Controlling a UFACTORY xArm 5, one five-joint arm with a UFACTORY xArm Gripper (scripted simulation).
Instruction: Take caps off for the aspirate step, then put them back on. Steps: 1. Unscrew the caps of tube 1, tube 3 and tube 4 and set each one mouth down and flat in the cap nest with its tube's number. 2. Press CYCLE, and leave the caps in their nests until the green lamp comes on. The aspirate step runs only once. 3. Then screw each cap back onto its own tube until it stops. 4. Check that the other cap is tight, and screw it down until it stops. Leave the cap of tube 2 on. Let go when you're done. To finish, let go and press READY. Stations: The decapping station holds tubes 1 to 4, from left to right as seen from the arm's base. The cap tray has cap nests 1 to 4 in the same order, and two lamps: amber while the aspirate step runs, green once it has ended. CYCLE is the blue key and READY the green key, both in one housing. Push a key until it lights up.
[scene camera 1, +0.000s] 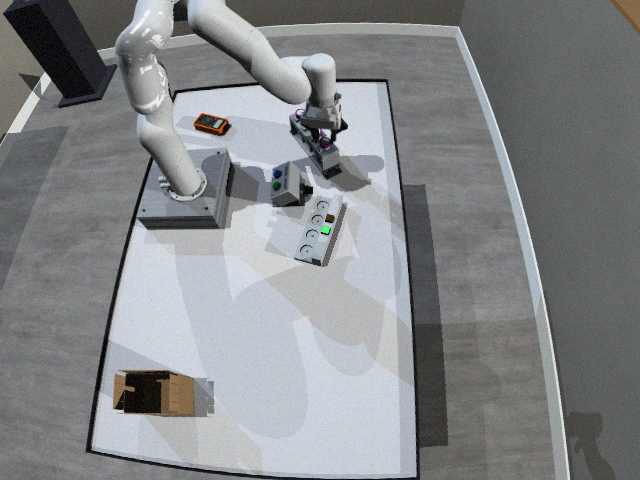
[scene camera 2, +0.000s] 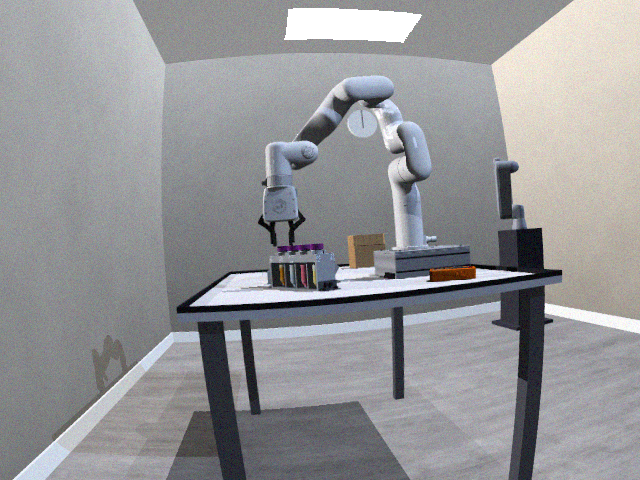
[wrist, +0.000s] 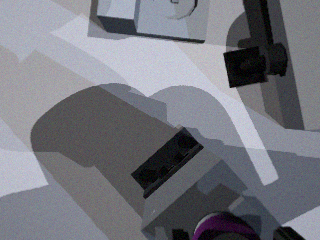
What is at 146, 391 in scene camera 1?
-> A cardboard box.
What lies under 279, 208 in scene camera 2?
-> My gripper.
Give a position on a cardboard box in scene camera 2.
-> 360, 249
